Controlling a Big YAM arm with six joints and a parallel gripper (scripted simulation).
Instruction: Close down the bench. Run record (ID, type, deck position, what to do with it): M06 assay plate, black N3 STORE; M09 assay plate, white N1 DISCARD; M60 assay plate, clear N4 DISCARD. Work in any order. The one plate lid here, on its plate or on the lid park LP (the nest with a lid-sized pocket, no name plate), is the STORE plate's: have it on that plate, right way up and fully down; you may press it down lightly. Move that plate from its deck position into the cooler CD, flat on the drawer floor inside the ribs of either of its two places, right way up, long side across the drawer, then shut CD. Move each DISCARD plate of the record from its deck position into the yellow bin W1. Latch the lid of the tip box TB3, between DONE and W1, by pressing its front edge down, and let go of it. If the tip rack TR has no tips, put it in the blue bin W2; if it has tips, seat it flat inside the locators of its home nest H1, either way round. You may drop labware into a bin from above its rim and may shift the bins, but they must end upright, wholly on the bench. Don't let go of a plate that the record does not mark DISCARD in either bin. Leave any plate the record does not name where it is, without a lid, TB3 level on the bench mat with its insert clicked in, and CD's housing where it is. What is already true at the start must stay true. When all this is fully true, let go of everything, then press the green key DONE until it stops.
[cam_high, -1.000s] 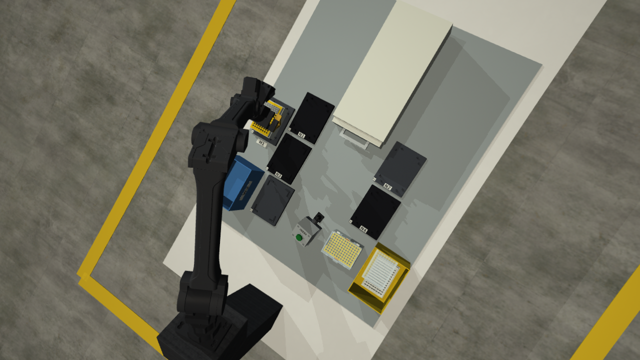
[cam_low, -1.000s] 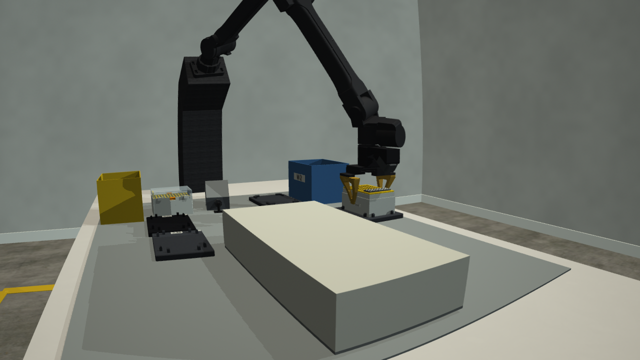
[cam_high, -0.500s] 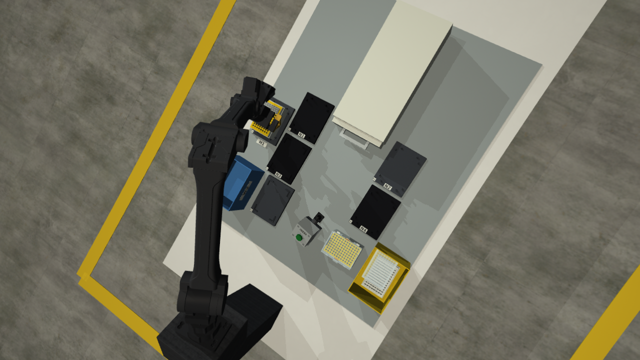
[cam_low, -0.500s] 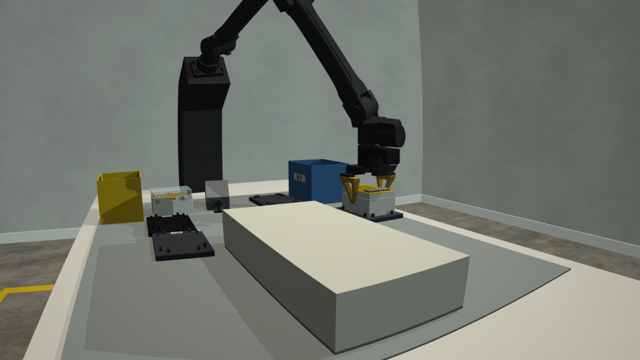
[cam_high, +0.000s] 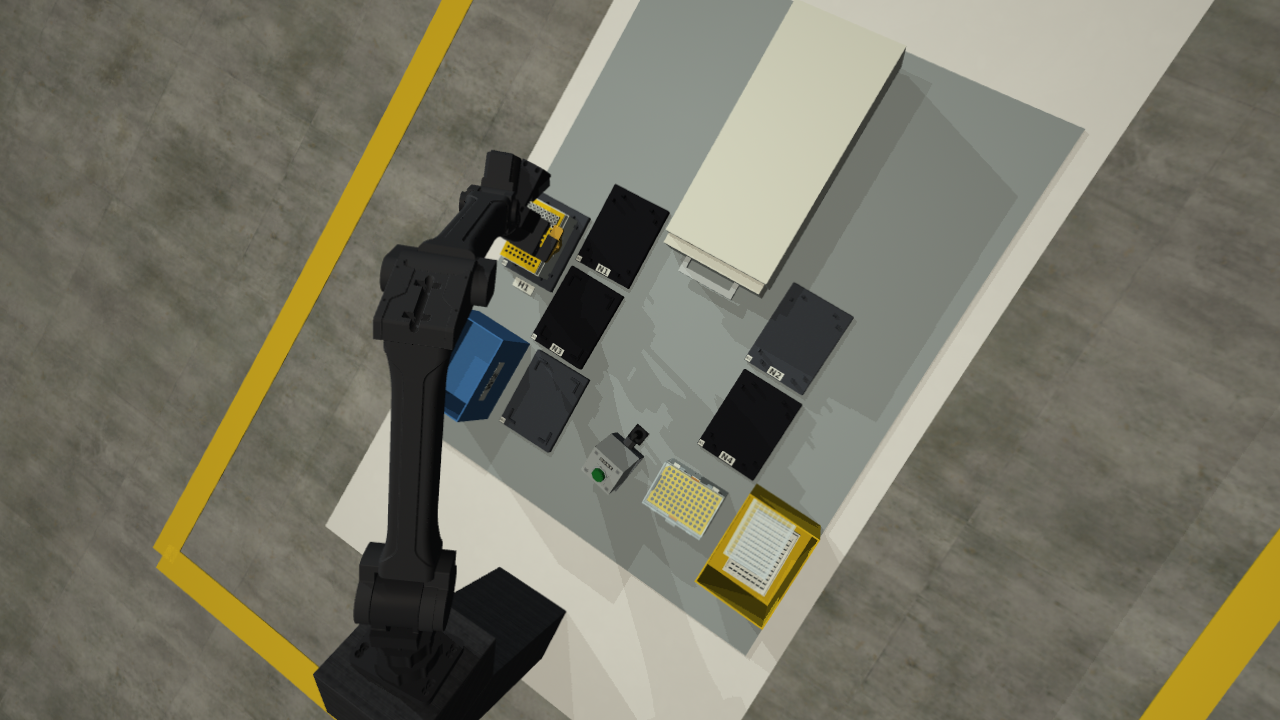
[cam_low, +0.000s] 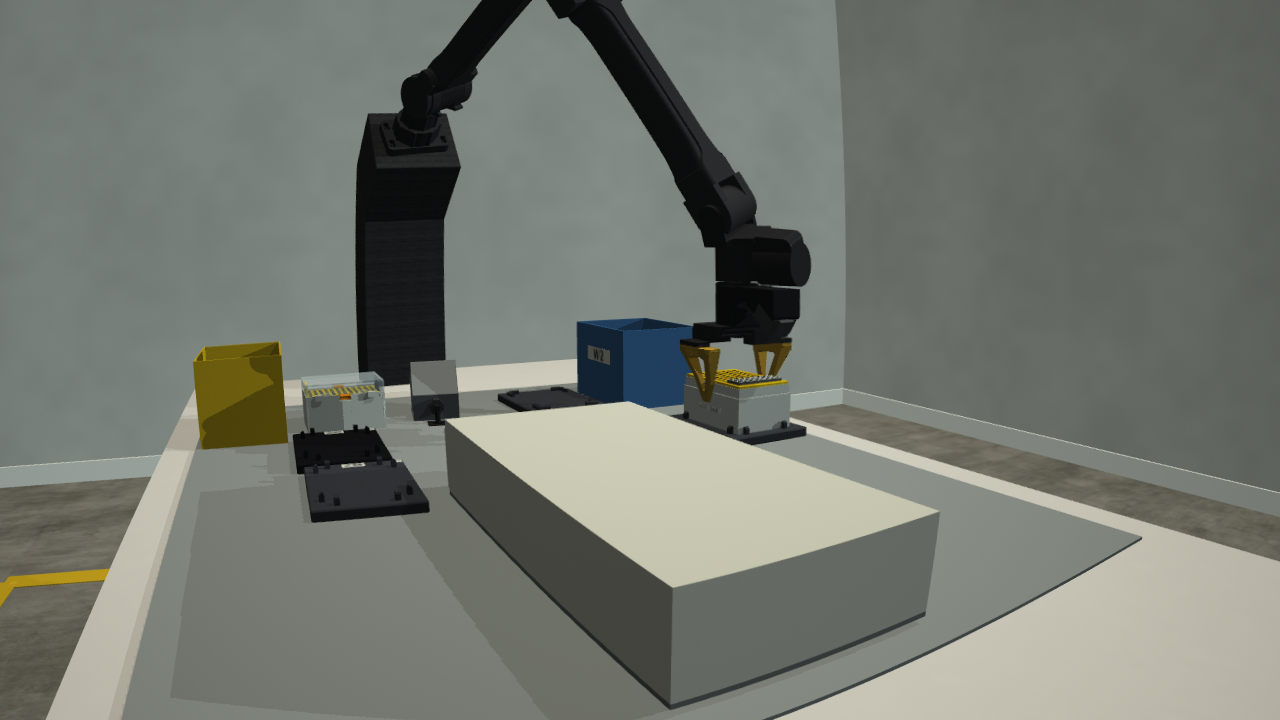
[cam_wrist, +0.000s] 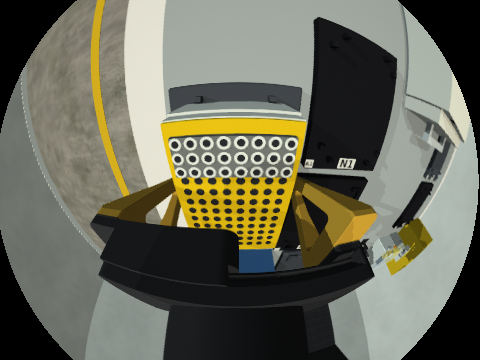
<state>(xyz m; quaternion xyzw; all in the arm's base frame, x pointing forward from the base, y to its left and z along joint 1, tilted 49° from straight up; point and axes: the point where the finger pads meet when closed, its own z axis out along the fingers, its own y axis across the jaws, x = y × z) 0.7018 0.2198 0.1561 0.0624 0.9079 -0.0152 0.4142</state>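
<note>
Now: the yellow tip rack 1 cm behind my hand. Round my hand: nest N3: 12 cm behind, 11 cm to the right, 5 cm below; home nest H1: 5 cm below; nest N1: 15 cm to the right, 5 cm below, 5 cm ahead.
</note>
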